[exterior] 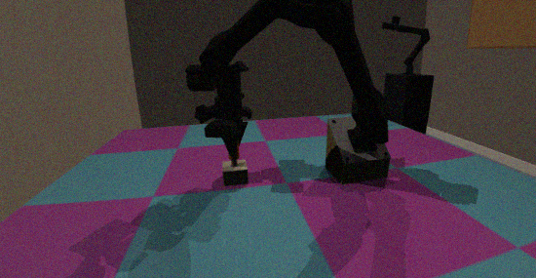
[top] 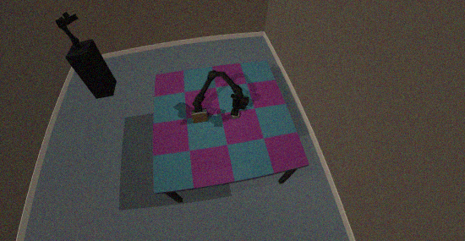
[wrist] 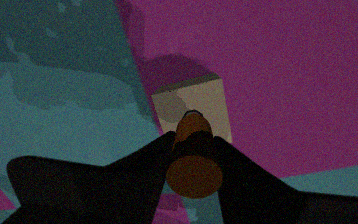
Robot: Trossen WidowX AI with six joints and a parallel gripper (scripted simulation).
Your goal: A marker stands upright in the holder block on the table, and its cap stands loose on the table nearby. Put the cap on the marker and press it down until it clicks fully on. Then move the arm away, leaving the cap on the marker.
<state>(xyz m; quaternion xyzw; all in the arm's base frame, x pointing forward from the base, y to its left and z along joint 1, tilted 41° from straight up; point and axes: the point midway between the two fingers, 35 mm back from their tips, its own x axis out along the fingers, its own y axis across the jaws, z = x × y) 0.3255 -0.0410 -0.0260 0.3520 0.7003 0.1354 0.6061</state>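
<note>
My gripper tip is now 10 mm below the orange cap. Round my gripper tip: holder block (50 mm below).
</note>
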